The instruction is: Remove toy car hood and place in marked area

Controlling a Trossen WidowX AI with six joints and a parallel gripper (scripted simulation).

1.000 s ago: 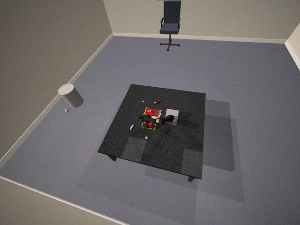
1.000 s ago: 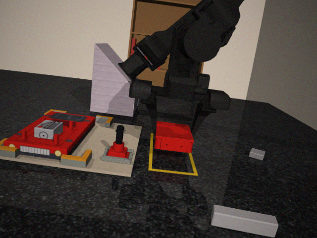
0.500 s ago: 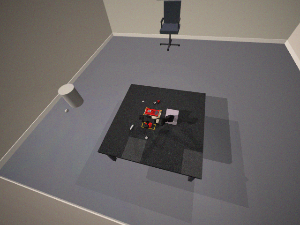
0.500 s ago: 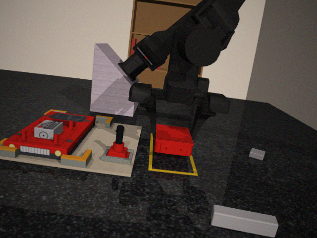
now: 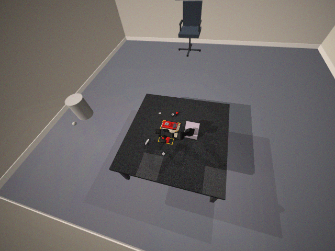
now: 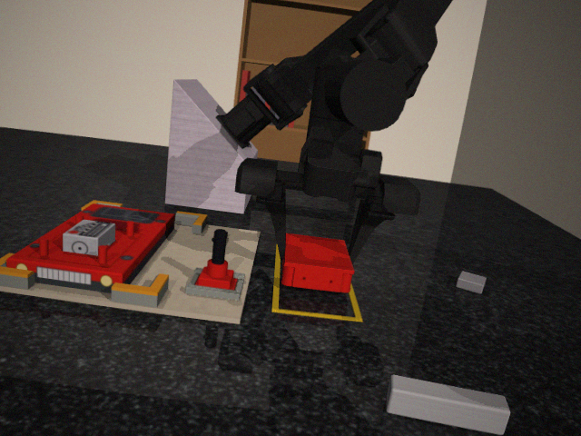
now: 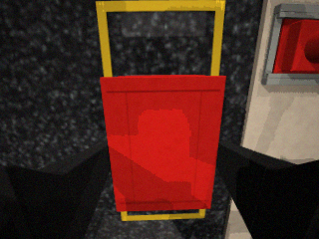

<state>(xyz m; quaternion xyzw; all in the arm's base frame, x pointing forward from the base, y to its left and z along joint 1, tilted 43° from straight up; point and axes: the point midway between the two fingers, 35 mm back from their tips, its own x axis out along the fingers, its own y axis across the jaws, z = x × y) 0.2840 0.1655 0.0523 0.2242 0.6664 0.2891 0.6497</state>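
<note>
The hood is right at my gripper tip. Also, from my gripper tip: white bar 220 mm ahead, 100 mm to the left, 10 mm below.
</note>
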